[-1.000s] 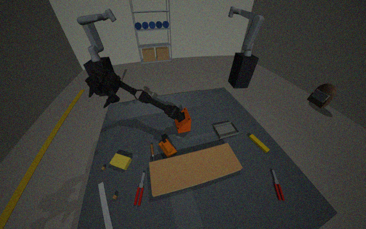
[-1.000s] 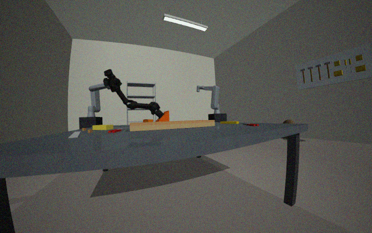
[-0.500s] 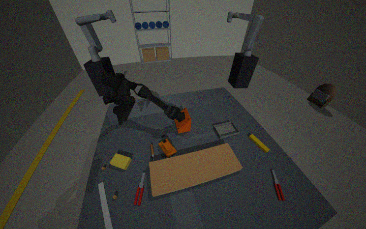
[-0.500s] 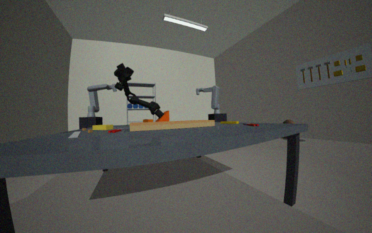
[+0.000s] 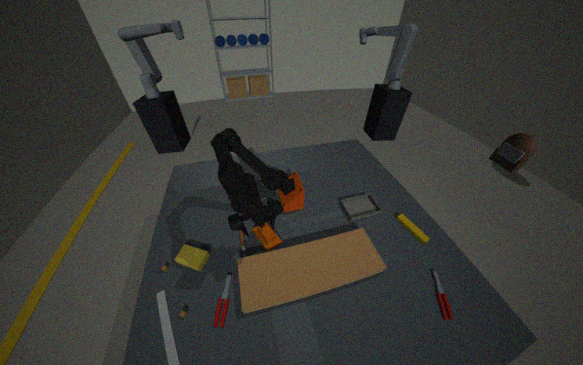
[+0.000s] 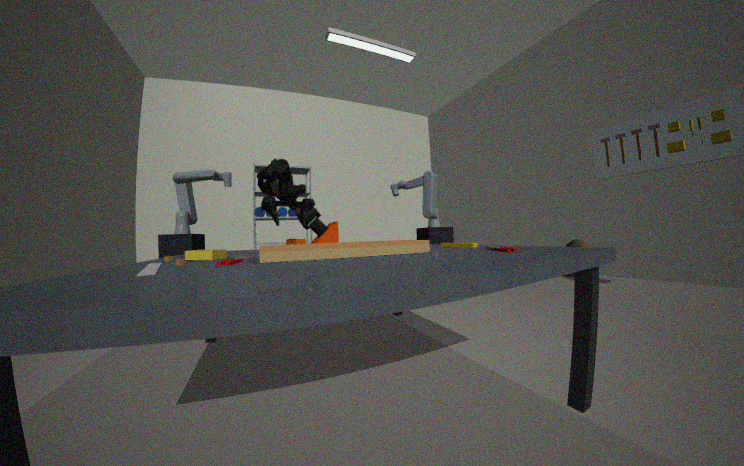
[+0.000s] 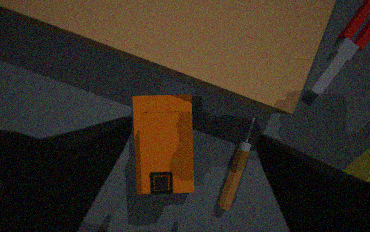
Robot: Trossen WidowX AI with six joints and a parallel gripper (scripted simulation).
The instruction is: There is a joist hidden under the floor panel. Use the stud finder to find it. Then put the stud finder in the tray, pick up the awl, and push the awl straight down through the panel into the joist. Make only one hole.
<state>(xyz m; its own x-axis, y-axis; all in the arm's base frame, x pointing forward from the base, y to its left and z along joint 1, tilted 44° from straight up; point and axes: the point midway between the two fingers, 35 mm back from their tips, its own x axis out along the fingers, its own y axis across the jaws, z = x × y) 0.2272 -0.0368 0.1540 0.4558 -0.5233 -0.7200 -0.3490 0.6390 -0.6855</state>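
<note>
My gripper tip is now 6 cm above the orange stud finder, 5 cm past it and 1 cm to the right of it. The rest, counted from my gripper tip: yellow block (28 cm to the right, 9 cm below, 3 cm ahead); awl (10 cm below, 8 cm to the right, 1 cm behind); indicator window (7 cm behind, 5 cm below).
</note>
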